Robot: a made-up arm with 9 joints. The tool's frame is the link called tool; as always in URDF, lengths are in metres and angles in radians.
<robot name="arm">
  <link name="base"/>
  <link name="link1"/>
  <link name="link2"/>
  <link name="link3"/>
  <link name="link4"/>
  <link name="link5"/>
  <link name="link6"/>
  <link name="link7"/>
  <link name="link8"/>
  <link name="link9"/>
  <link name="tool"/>
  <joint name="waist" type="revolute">
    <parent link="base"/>
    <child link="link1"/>
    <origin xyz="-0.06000 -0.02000 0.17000" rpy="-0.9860 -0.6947 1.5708"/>
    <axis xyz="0 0 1"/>
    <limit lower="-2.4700" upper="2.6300"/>
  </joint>
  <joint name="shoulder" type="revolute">
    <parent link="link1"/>
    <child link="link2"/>
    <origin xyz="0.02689 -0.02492 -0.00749" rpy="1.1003 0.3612 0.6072"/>
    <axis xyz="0 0 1"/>
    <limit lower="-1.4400" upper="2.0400"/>
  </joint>
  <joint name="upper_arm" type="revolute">
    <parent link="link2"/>
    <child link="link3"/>
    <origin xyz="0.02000 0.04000 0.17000" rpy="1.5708 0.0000 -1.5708"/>
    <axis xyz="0 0 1"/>
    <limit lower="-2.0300" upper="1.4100"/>
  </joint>
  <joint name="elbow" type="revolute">
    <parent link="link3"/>
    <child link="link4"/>
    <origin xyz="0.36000 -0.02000 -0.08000" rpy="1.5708 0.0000 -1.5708"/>
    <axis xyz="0 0 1"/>
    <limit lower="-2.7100" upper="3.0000"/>
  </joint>
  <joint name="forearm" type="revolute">
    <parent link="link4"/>
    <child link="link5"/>
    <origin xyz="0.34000 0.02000 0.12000" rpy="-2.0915 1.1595 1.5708"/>
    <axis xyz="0 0 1"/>
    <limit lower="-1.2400" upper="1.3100"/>
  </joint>
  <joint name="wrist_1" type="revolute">
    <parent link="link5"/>
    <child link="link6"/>
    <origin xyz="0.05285 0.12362 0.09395" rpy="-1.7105 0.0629 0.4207"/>
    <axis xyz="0 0 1"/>
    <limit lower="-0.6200" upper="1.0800"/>
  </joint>
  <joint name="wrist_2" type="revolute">
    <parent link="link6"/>
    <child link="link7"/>
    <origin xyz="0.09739 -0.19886 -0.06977" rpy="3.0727 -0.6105 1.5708"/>
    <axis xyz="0 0 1"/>
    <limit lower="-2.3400" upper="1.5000"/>
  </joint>
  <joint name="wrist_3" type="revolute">
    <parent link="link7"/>
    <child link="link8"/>
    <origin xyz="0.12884 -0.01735 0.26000" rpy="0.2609 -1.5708 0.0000"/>
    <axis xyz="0 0 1"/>
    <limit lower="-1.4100" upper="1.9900"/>
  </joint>
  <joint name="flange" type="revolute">
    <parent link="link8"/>
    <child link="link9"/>
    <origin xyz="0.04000 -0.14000 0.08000" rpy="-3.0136 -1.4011 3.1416"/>
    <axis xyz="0 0 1"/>
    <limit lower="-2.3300" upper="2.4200"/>
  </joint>
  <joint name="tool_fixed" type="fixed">
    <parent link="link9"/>
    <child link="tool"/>
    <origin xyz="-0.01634 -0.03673 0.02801" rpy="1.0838 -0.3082 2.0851"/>
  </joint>
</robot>
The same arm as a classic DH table. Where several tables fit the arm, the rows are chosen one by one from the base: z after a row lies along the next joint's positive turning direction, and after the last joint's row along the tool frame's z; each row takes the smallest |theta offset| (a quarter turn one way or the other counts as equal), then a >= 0, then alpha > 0; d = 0 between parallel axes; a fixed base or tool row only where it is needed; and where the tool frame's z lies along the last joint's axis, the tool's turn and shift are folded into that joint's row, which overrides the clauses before.
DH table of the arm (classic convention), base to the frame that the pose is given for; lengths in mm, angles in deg. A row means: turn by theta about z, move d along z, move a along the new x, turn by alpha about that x. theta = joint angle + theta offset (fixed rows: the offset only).
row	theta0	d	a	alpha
base (fixed)	-67.03	140.5	-5	64.91
waist	0	45	-1.4	-64.91
shoulder	67.03	210.5	-40	90
upper_arm	-90	-100	20	90
elbow	-62.27	-303	140.5	101.47
forearm	-86.11	-210	99.5	-97.99
wrist_1	-3.22	-242.2	120.4	-144.83
wrist_2	9.33	-62.6	-50	-90
wrist_3	7.44	-43.7	-144	-99.64
flange	21.6	20.2	-28.8	63.52
tool (fixed)	19.81	-31.4	0	0
Joint limits (deg, base to tool): -141.52..150.69 -82.51..116.88 -116.31..80.79 -155.27..171.89 -71.05..75.06 -35.52..61.88 -134.07..85.94 -80.79..114.02 -133.5..138.66

